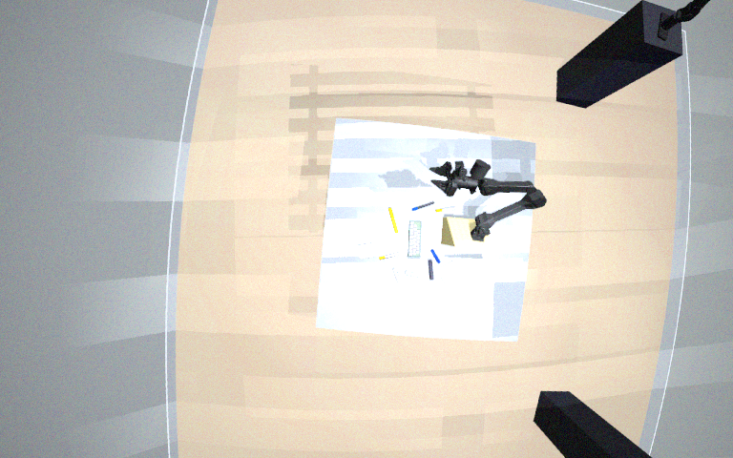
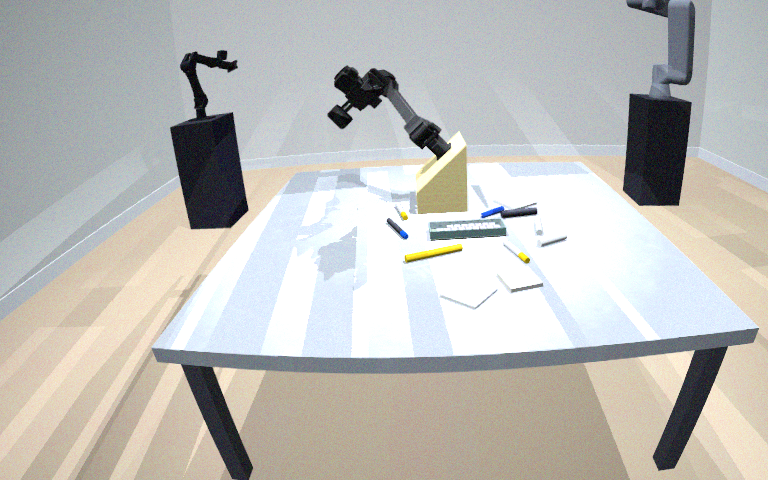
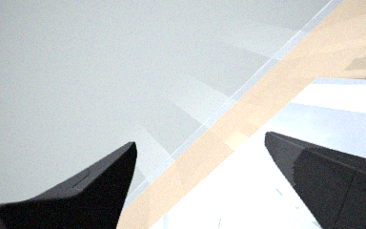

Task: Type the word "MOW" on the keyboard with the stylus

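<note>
Right now my gripper tip is 180 mm past the blue stylus, 350 mm to the right of it and 390 mm above it. The rest, counted from my gripper tip: yellow marker (90 mm ahead, 200 mm to the left, 380 mm below); then dark grey pen (180 mm behind, 460 mm to the left, 380 mm below); then blue-tipped pen (60 mm behind, 100 mm to the left, 390 mm below).
</note>
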